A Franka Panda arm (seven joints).
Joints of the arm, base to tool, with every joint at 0 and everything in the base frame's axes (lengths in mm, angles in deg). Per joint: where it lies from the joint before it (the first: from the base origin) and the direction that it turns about. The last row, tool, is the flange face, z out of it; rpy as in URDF.
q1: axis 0 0 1 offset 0 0 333
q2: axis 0 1 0 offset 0 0 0
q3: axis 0 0 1 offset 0 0 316
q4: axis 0 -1 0 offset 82.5 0 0
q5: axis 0 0 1 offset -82.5 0 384
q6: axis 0 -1 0 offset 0 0 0
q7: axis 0 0 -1 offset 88 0 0
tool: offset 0 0 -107 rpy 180 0 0
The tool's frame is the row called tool.
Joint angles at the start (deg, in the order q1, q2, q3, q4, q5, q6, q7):
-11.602, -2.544, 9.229, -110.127, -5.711, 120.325, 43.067
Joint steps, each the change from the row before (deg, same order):
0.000, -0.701, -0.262, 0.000, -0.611, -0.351, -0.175
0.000, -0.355, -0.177, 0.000, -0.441, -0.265, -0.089
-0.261, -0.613, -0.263, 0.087, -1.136, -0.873, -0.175
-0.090, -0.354, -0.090, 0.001, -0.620, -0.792, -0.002
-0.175, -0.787, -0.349, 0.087, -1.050, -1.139, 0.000
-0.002, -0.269, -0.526, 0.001, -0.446, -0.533, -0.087
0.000, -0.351, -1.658, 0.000, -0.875, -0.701, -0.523
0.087, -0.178, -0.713, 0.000, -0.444, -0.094, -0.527
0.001, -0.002, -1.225, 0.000, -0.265, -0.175, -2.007
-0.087, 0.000, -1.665, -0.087, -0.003, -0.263, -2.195
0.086, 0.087, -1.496, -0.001, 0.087, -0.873, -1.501
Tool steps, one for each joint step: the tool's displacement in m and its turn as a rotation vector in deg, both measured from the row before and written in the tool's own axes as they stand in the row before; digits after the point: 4 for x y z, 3 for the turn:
0.0011, 0.0036, -0.0065, -0.316, 0.715, -0.182
0.0008, 0.0024, -0.0031, -0.314, 0.376, -0.110
0.0027, 0.0065, -0.0051, -1.073, 0.642, -0.158
0.0002, 0.0033, -0.0022, -0.800, 0.094, -0.086
0.0021, 0.0074, -0.0063, -1.124, 0.531, 0.132
0.0025, 0.0057, -0.0012, -0.619, 0.086, 0.267
0.0090, 0.0154, 0.0000, -1.187, 0.209, 0.771
0.0037, 0.0059, -0.0006, -0.381, 0.295, -0.075
0.0068, 0.0103, 0.0024, -0.525, -0.080, -0.923
0.0084, 0.0148, 0.0042, -0.541, -0.439, -0.499
0.0056, 0.0126, 0.0047, -0.733, -0.980, -0.098

